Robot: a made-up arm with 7 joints.
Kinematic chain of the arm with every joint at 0, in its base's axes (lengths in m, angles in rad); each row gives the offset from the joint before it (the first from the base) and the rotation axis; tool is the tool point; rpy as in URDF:
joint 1: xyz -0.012 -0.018 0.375 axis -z
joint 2: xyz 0 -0.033 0.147 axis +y
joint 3: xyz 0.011 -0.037 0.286 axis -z
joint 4: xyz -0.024 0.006 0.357 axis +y
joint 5: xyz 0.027 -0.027 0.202 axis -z
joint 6: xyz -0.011 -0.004 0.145 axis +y
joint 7: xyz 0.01 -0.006 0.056 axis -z
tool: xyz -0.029 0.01 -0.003 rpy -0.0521 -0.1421 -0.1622
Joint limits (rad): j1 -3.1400..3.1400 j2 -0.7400..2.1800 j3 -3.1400..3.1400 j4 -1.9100..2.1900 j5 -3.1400..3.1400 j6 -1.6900..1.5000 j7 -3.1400..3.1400
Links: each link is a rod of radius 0.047 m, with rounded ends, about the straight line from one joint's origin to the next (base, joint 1, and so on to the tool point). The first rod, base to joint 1, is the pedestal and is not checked.
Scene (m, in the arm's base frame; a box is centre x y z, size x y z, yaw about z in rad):
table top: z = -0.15
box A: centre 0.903 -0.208 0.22 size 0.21 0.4 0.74 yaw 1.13
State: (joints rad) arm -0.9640 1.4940 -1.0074 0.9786 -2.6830 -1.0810 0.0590
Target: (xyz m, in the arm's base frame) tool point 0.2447 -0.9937 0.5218
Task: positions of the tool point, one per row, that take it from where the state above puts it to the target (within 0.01 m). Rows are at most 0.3 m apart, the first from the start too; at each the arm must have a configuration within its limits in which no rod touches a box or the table.
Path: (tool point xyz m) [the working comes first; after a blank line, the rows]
Joints at the target: 1.2578 1.4549 -0.7480 0.0983 -2.5162 -0.9003 0.1710
Straight joint move there: touches box A.

1: 0.5113 0.6456 0.4163
2: 0.7007 0.4979 0.4830
3: 0.8399 0.2929 0.5560
4: 0.9109 0.0495 0.6339
5: 0.9030 -0.2081 0.7157
6: 0.8376 -0.4657 0.6658
7: 0.6971 -0.6963 0.6164
8: 0.4934 -0.8778 0.5682
9: 0.2447 -0.9937 0.5218

